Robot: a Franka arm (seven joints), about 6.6 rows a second.
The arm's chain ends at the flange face. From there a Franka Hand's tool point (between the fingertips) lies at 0.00 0.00 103.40 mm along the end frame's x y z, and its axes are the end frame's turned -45 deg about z.
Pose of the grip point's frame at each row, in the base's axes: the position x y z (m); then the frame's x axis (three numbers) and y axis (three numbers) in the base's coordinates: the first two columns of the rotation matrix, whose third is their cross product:
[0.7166 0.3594 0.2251 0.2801 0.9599 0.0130 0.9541 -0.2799 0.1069]
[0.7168 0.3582 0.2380 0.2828 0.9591 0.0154 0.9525 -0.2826 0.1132]
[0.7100 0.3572 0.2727 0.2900 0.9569 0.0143 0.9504 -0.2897 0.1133]
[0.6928 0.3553 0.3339 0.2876 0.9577 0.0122 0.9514 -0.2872 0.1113]
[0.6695 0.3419 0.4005 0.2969 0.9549 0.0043 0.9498 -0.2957 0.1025]
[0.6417 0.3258 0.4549 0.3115 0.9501 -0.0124 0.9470 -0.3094 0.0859]
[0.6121 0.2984 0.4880 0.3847 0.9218 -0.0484 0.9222 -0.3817 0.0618]
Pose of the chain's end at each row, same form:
[0.7056 0.3612 0.3279 0.8727 0.4808 0.0848 0.4766 -0.8767 0.0664]
[0.7051 0.3600 0.3407 0.8735 0.4784 0.0909 0.4735 -0.8780 0.0692]
[0.6984 0.3592 0.3754 0.8771 0.4718 0.0902 0.4670 -0.8815 0.0700]
[0.6814 0.3574 0.4367 0.8761 0.4741 0.0873 0.4694 -0.8803 0.0701]
[0.6592 0.3446 0.5034 0.8816 0.4661 0.0755 0.4617 -0.8843 0.0694]
[0.6337 0.3298 0.5579 0.8899 0.4530 0.0520 0.4494 -0.8906 0.0695]
[0.6081 0.3055 0.5911 0.9241 0.3819 0.0095 0.3801 -0.9217 0.0779]

